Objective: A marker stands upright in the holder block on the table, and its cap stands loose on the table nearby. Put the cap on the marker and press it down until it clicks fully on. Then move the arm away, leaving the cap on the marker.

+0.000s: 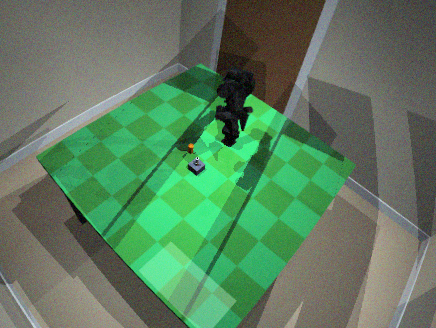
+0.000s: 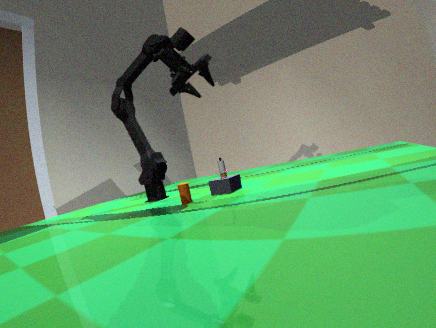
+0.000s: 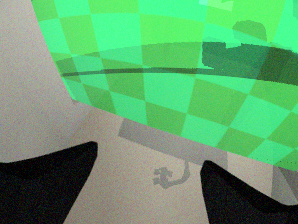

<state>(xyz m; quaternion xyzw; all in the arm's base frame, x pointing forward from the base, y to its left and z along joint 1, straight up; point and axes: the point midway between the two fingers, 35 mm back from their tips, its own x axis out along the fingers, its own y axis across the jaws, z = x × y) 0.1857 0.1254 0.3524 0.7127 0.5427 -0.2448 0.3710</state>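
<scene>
Now: the orange cap 2 cm ahead of my gripper tip, 24 cm to the right of it and 30 cm below it. From my gripper tip the other things lie so: dark holder block 8 cm ahead, 14 cm to the right, 31 cm below.
</scene>
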